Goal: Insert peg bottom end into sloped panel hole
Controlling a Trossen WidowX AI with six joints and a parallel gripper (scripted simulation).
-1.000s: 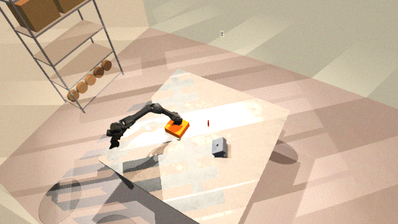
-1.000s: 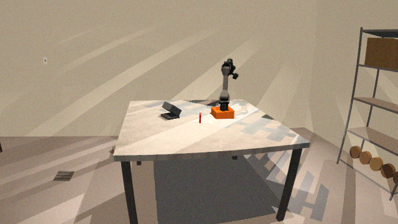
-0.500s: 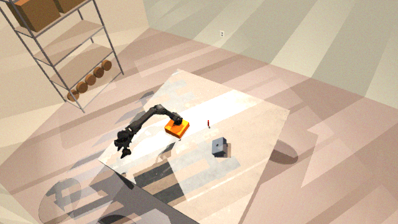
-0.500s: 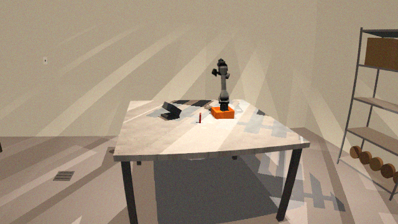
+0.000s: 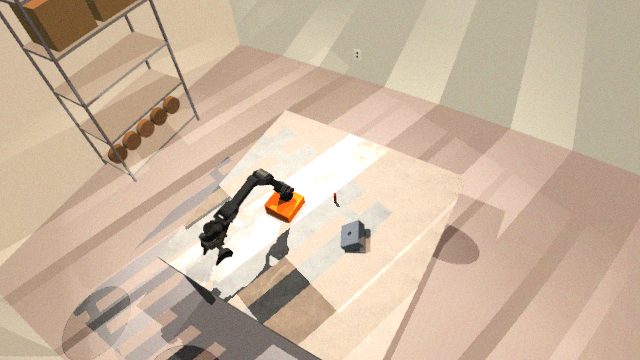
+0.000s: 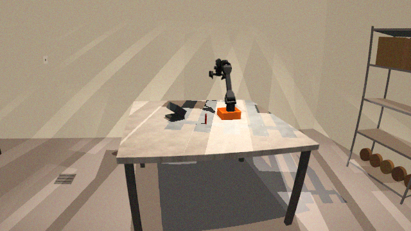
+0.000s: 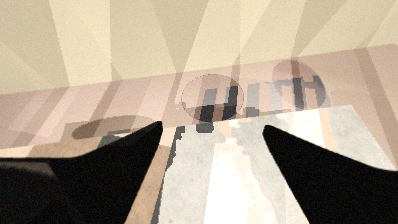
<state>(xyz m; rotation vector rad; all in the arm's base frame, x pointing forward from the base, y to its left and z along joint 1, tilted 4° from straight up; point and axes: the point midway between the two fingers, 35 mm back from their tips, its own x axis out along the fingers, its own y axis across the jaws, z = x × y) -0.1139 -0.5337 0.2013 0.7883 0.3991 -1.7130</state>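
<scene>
Now: the red peg 360 mm ahead of my gripper tip, 660 mm to the left of it and 190 mm below it. Also, from my gripper tip: grey sloped panel (540 mm ahead, 440 mm to the left, 170 mm below).
</scene>
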